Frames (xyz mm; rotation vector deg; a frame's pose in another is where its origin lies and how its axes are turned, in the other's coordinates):
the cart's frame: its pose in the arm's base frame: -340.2 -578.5 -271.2 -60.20 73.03 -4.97
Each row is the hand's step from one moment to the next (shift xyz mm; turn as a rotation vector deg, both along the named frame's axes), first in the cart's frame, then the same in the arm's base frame.
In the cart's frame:
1: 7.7 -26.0 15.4 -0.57 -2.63 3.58
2: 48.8 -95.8 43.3 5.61 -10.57 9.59
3: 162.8 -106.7 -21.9 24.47 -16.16 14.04
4: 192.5 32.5 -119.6 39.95 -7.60 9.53
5: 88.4 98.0 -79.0 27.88 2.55 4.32
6: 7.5 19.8 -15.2 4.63 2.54 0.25
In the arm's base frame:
1: 27.5 -10.0 10.7 3.93 0.97 1.91
2: 97.9 -56.6 25.6 14.75 -3.54 2.28
3: 91.0 -167.5 -45.2 27.67 -15.03 -8.10
4: -43.6 -164.4 -153.3 25.43 -21.91 -24.86
5: -79.1 -43.2 -124.7 12.12 -12.27 -22.48
6: -19.0 -2.2 -17.7 0.63 -1.13 -5.13

